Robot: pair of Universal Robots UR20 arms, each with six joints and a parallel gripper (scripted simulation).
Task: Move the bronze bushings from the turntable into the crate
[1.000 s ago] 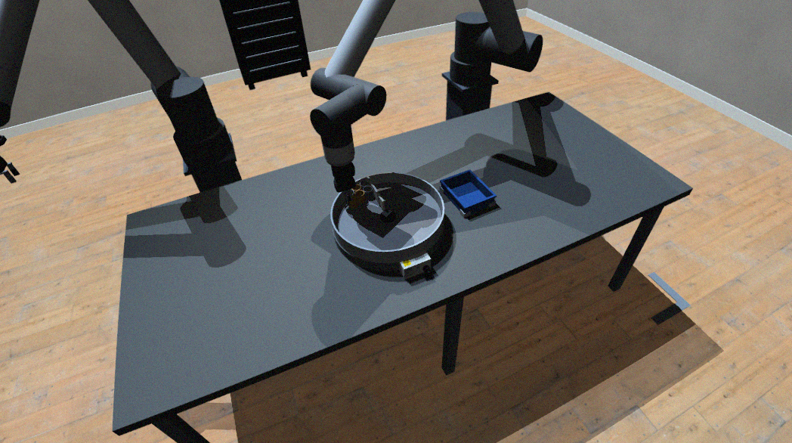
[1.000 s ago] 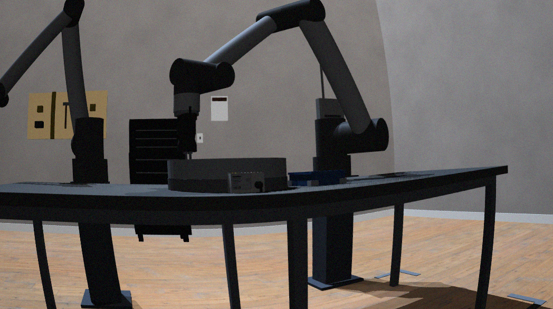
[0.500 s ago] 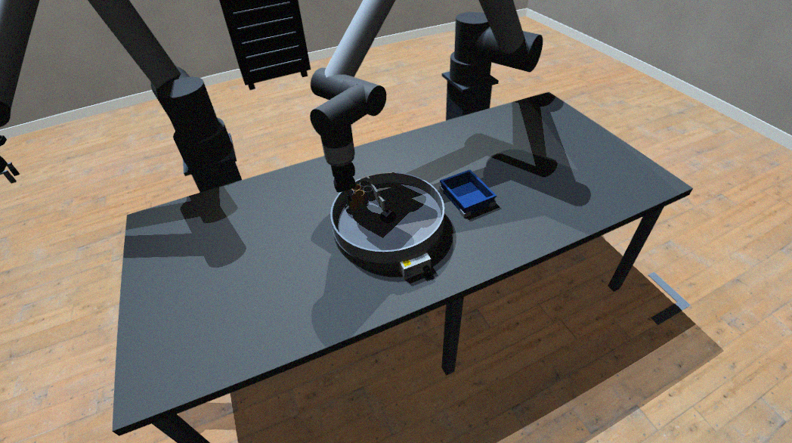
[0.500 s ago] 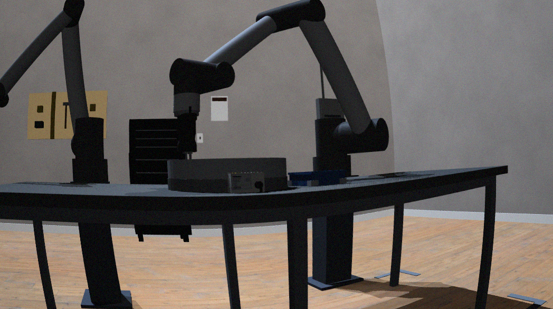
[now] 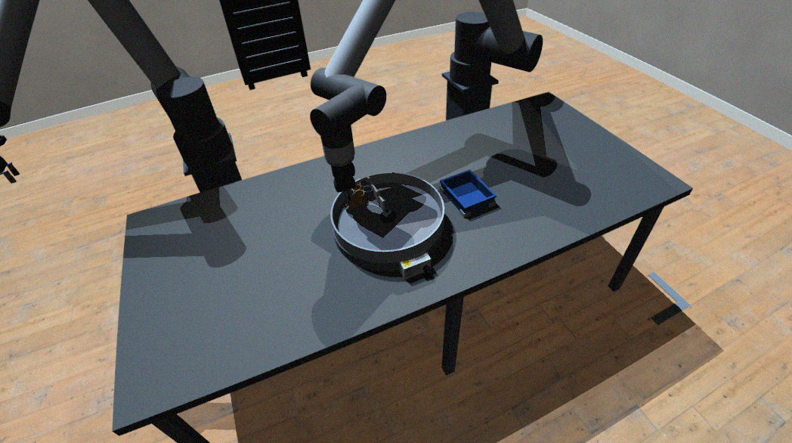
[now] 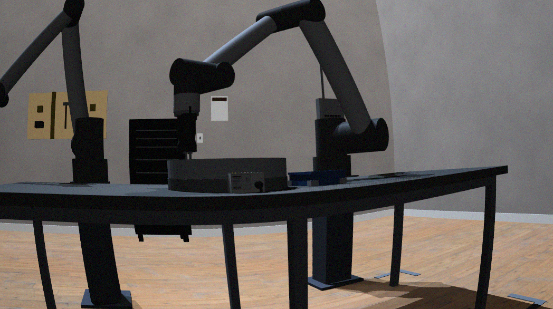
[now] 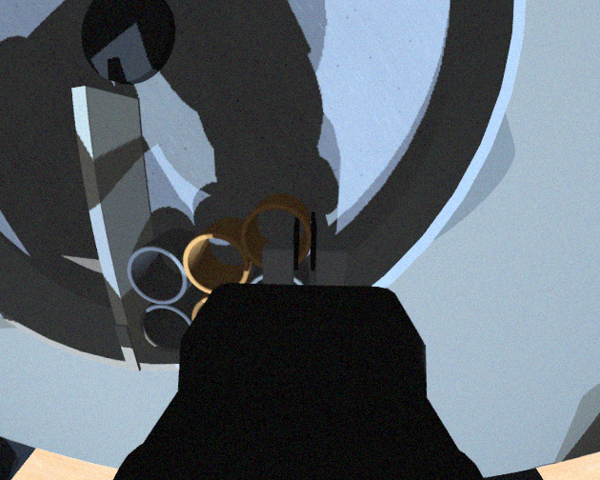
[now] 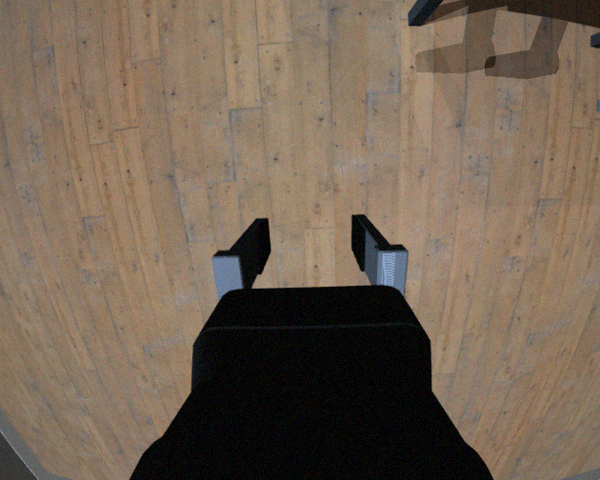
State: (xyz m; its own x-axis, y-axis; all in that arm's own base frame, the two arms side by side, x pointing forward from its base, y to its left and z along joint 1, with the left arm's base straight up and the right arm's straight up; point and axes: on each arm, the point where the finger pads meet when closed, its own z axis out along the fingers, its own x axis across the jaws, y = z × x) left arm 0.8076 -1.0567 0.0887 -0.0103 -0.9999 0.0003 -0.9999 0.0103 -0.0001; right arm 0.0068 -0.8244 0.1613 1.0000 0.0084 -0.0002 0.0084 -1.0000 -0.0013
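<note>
Now: left hand 12 cm short of the blue crate, 46 cm to the right of it and 6 cm above it.
</note>
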